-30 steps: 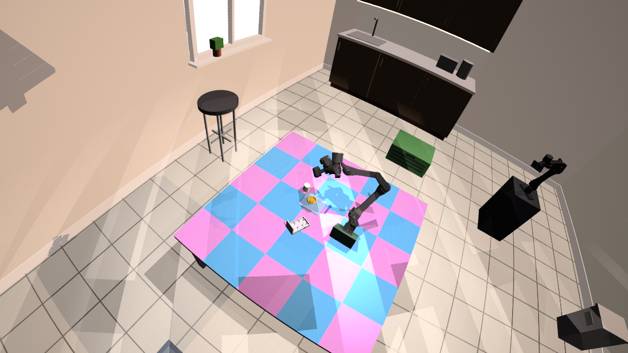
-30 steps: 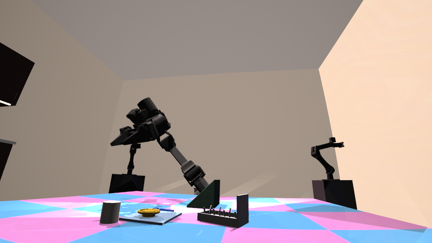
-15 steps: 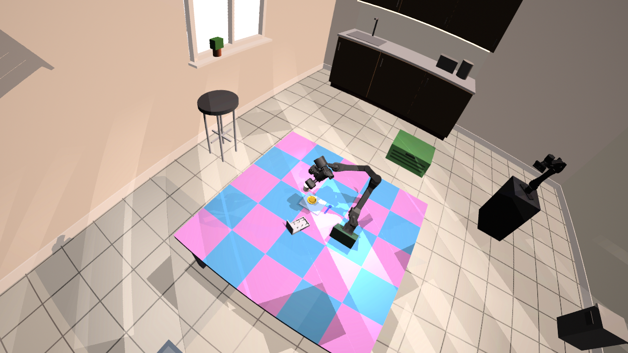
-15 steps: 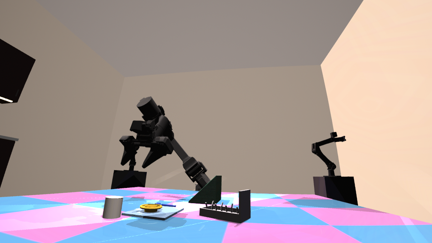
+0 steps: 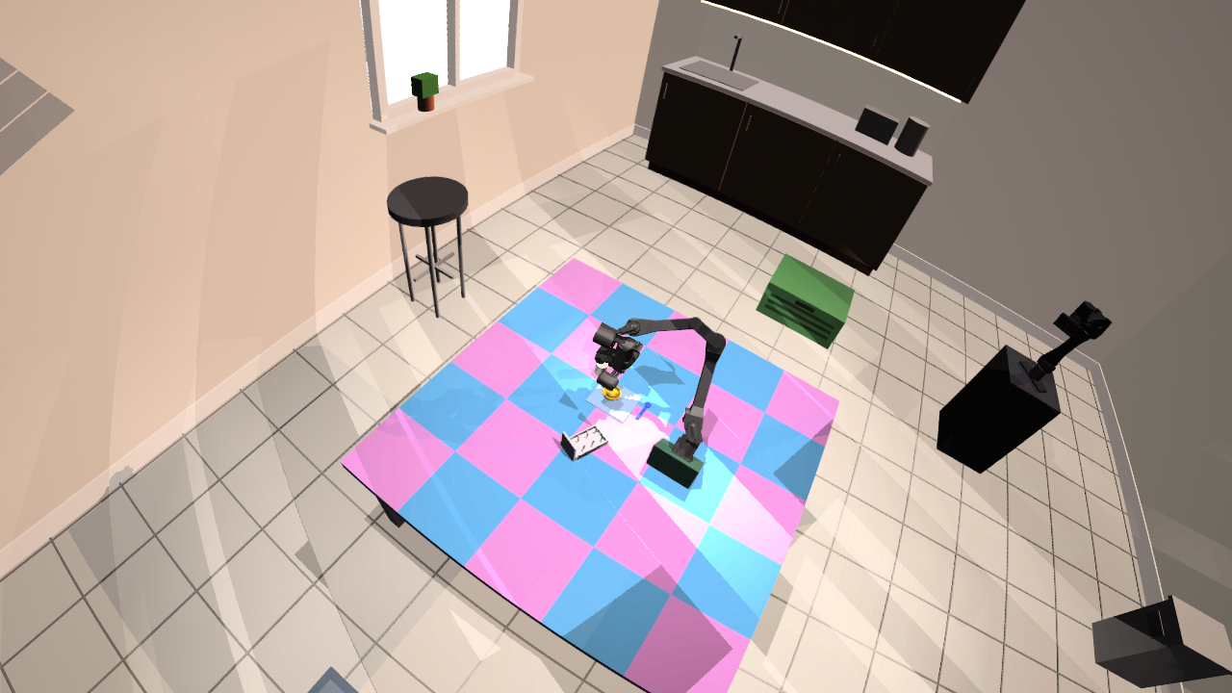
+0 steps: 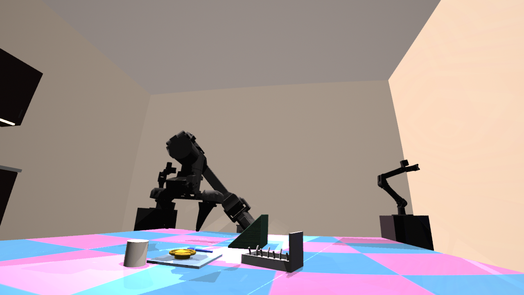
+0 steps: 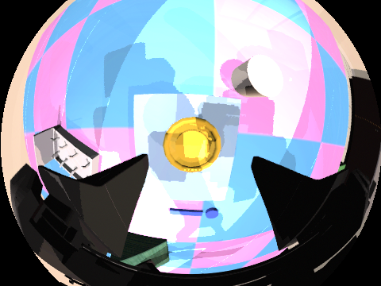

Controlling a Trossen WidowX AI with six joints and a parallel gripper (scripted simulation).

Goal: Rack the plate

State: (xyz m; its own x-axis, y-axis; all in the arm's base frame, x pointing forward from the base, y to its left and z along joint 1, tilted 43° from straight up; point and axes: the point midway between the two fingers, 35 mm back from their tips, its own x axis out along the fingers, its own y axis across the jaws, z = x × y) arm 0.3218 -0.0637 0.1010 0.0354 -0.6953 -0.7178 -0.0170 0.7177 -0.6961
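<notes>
Right now the yellow plate is 1 cm behind my gripper tip, 1 cm to the left of it and 6 cm below it. Also, from my gripper tip: dish rack: 4 cm behind, 23 cm to the left, 5 cm below; flat glassy board: 2 cm behind, 1 cm to the left, 7 cm below; blue spoon: 13 cm behind, 1 cm to the right, 7 cm below.
</notes>
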